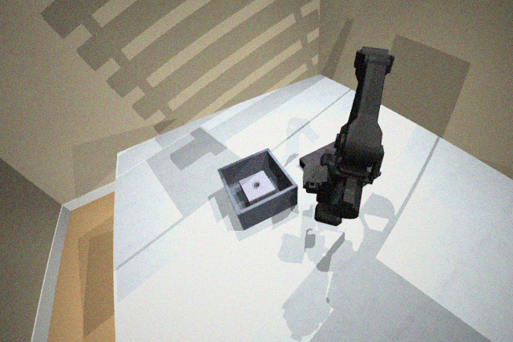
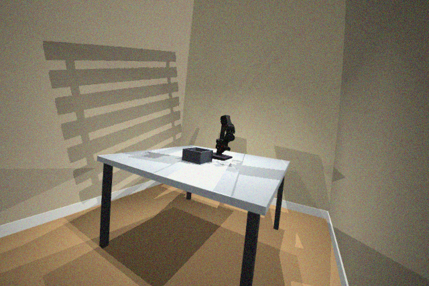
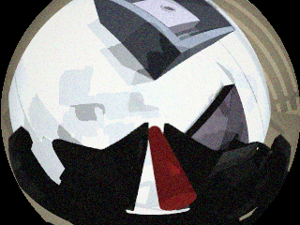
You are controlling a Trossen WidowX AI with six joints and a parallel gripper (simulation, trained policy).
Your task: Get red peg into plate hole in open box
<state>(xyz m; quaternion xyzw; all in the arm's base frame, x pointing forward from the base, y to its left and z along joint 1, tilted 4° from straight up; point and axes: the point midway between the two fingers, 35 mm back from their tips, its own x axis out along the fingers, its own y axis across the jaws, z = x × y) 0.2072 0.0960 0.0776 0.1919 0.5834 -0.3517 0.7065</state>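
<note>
My gripper tip is now 160 mm to the left of the pale plate, 120 mm short of it and 20 mm above it. The rest, counted from my gripper tip: grey box (160 mm to the right, 120 mm ahead, 40 mm below); then red peg (30 mm above, 10 mm to the left).
</note>
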